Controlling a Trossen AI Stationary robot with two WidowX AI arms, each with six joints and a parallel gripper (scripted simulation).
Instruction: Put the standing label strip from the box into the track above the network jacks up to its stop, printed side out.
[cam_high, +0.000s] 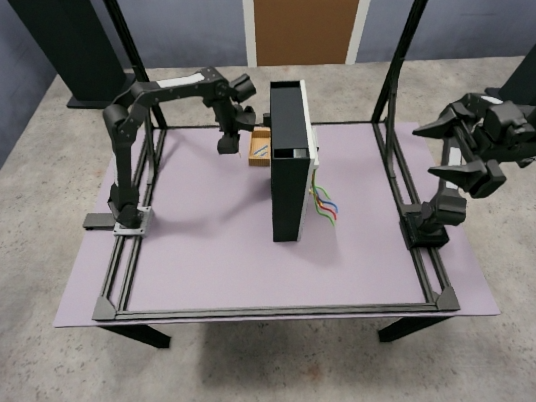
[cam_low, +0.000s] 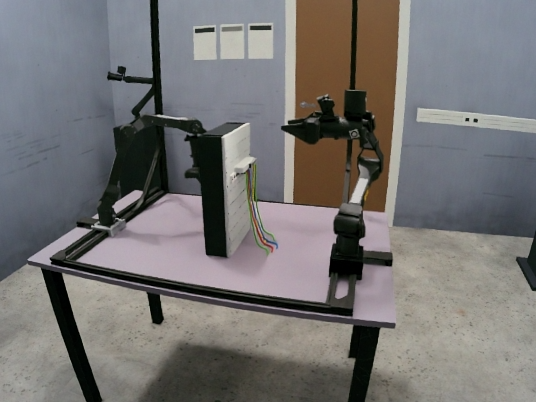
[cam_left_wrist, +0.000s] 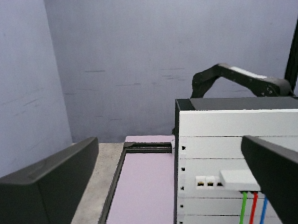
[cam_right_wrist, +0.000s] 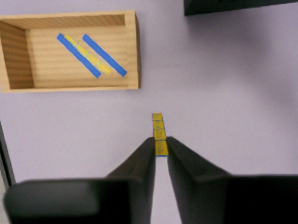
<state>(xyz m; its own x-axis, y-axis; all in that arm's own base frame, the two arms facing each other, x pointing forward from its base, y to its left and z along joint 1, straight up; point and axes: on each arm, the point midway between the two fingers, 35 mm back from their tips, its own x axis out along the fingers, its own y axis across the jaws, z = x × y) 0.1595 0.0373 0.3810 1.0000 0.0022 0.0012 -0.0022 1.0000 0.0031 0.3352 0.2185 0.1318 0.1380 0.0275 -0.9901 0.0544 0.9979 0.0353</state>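
The yellow label strip is 10 mm to the left of my right hand and 50 mm below it. Round my right hand: white jack panel: 150 mm ahead, 210 mm to the left, 40 mm above.
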